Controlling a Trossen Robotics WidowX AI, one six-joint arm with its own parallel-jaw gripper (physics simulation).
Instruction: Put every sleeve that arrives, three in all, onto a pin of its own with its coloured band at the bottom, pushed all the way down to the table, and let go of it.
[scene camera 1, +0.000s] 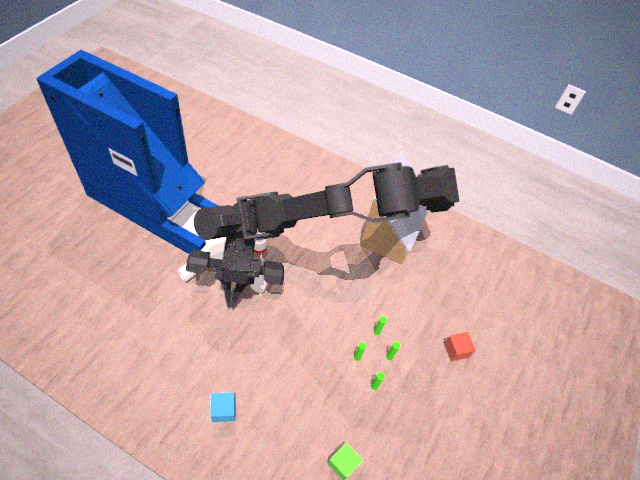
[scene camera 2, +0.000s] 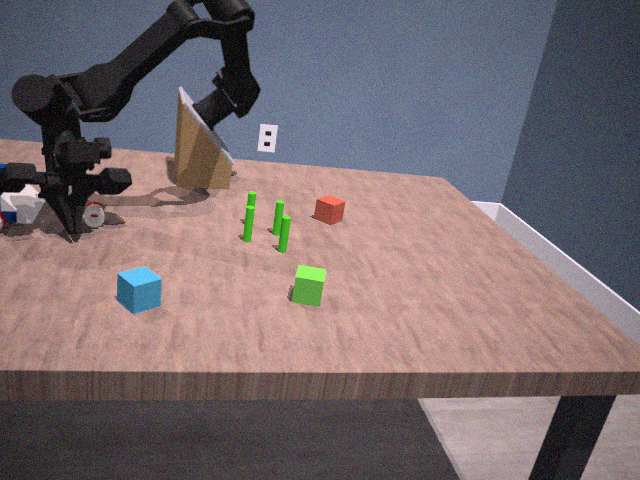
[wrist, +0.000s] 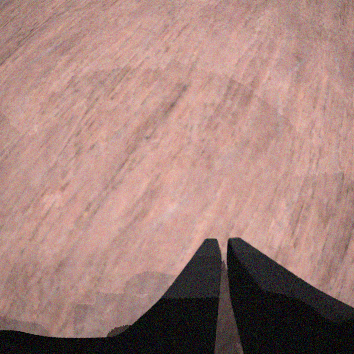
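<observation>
My gripper is shut with no sleeve between its fingertips, low over the table. In scene camera 1, a white sleeve with a red band shows beside the gripper body. A white rounded piece shows below it, partly hidden; I cannot tell if it is a separate sleeve. Another white sleeve end shows left of the gripper. In scene camera 2, a red-banded sleeve lies right of the fingers, and part of another shows at the left edge. Several green pins stand bare.
A blue chute stands at the upper left. A blue cube, a green cube and a red cube lie around the pins. A tan wedge stands by the arm base.
</observation>
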